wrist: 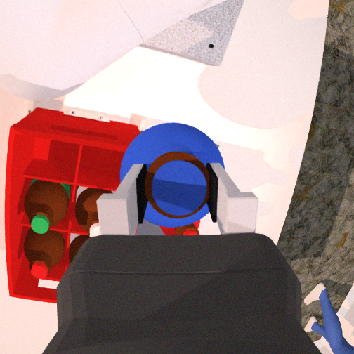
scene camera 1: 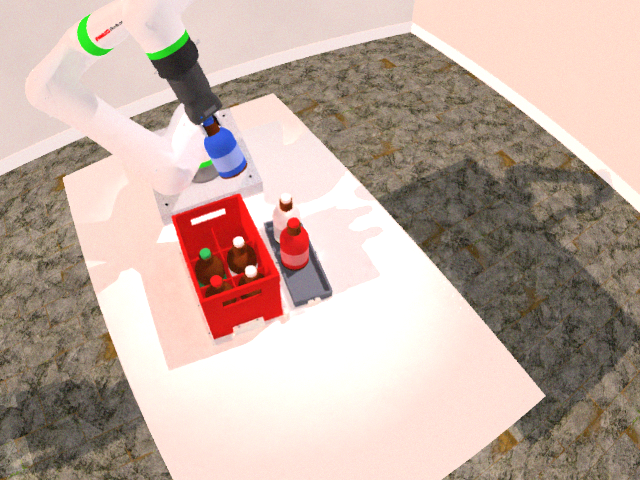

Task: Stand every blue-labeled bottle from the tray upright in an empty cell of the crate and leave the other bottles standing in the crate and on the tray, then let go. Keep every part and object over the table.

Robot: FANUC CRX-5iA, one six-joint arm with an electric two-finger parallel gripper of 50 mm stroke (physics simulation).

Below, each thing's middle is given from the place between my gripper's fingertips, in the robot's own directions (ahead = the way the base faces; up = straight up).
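Scene:
Measured from my hand, the blue-labeled bottle [scene camera 1: 221,146] is 5 cm below, 1 cm to the left and 2 cm ahead, and going by their middles, it is the nearest to my hand of the things named here. The green-capped bottle [scene camera 1: 208,265] is 29 cm below my hand, 12 cm to the right of it and 15 cm ahead of it. I find the red-capped bottle [wrist: 44,250] 29 cm below my hand as well, 13 cm to the right of it and 24 cm ahead of it. Of these, measured to their middles, the red-capped bottle is the farthest from my hand.

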